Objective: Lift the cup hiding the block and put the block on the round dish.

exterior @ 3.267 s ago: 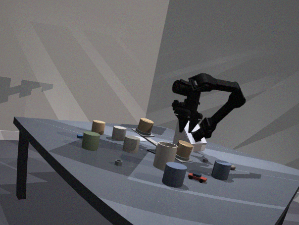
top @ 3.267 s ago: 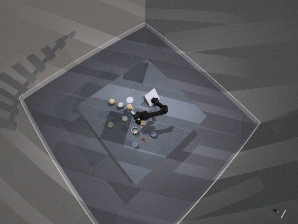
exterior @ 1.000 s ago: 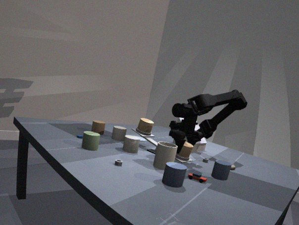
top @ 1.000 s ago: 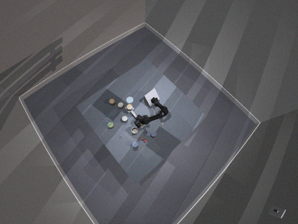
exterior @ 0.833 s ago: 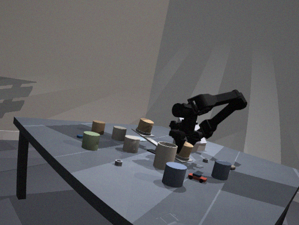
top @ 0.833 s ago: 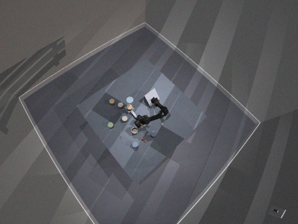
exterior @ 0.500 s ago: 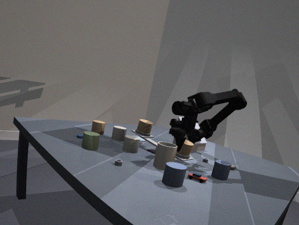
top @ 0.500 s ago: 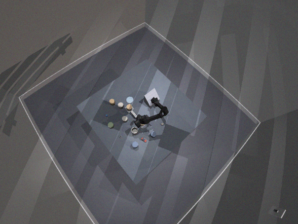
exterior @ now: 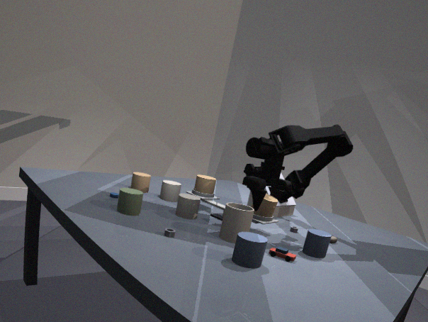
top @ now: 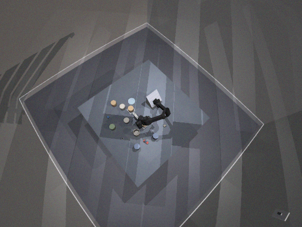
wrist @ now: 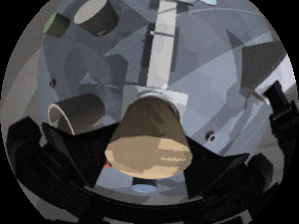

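My gripper tip is 13 cm to the left of the balance beam, 4 cm above it and 1 cm past it. Also, from my gripper tip: teal block 1 cm below; then green cylinder 29 cm ahead, 26 cm to the right, 4 cm below; then red toy car 16 cm to the left, 13 cm ahead, 6 cm below.
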